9 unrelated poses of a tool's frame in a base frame.
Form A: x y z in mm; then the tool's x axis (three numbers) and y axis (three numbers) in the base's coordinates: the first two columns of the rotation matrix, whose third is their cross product.
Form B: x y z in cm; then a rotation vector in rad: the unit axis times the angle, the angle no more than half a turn. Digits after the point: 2 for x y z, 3 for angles.
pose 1, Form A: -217.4, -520.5, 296.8, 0.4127, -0.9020, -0.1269, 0.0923, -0.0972, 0.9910
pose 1, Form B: -21.74, -52.05, 29.68, 1.414, -0.780, -0.996
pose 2, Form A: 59.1, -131.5, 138.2, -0.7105, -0.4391, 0.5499, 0.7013, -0.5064, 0.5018
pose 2, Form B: 5.91, -13.15, 13.82, -0.467, -0.955, -2.215
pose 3, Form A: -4.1, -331.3, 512.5, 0.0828, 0.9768, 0.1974, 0.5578, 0.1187, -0.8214
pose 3, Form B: -0.41, -33.13, 51.25, -1.543, -1.579, 0.647
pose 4, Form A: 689.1, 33.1, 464.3, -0.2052, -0.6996, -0.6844, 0.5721, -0.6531, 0.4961
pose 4, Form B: 68.91, 3.31, 46.43, 1.203, -0.168, -1.947
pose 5, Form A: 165.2, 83.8, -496.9, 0.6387, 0.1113, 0.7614, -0.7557, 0.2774, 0.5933
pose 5, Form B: 16.52, 8.38, -49.69, 1.151, -0.674, 0.645
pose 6, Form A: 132.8, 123.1, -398.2, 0.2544, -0.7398, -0.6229, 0.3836, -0.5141, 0.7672
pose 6, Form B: 13.28, 12.31, -39.82, 1.556, -0.343, -1.455
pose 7, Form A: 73.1, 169.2, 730.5, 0.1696, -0.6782, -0.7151, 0.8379, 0.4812, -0.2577
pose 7, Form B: 7.31, 16.92, 73.05, 0.214, 0.886, -1.089
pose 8, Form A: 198.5, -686.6, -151.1, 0.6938, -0.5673, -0.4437, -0.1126, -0.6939, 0.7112
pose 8, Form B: 19.85, -68.66, -15.11, 2.232, -0.517, -0.879
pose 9, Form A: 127.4, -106.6, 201.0, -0.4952, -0.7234, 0.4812, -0.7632, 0.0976, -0.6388
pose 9, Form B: 12.74, -10.66, 20.10, 1.555, -2.294, 1.383
